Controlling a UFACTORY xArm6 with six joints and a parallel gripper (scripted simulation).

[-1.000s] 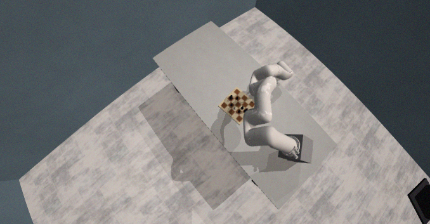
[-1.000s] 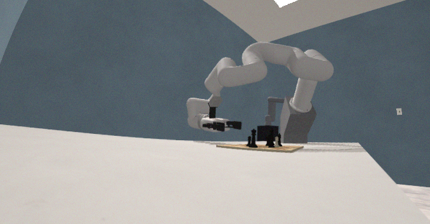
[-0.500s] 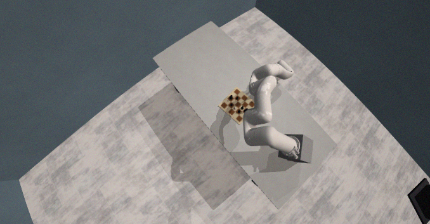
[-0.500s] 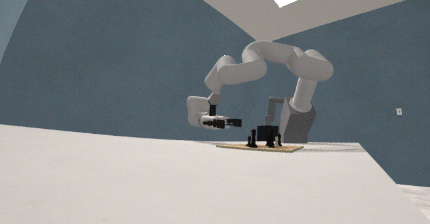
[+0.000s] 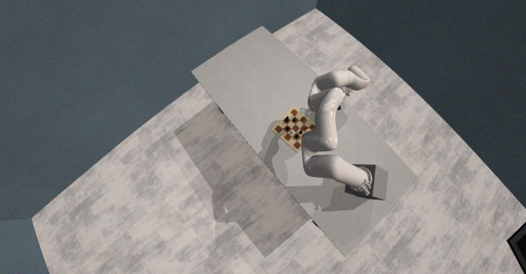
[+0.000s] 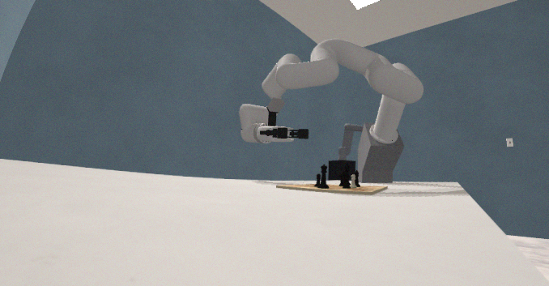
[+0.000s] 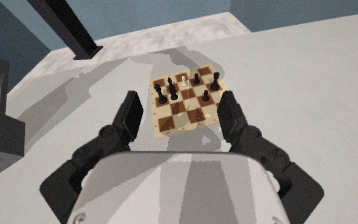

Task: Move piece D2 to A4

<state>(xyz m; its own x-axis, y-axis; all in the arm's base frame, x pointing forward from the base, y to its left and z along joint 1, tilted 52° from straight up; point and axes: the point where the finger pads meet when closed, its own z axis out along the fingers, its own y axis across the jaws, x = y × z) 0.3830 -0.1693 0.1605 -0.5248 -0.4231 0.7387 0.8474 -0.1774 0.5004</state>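
Now: the white pawn 4 cm behind my hand, 19 cm to the left of it and 14 cm below it. The rest, counted from my hand: chessboard: 3 cm behind, 16 cm to the left, 16 cm below.
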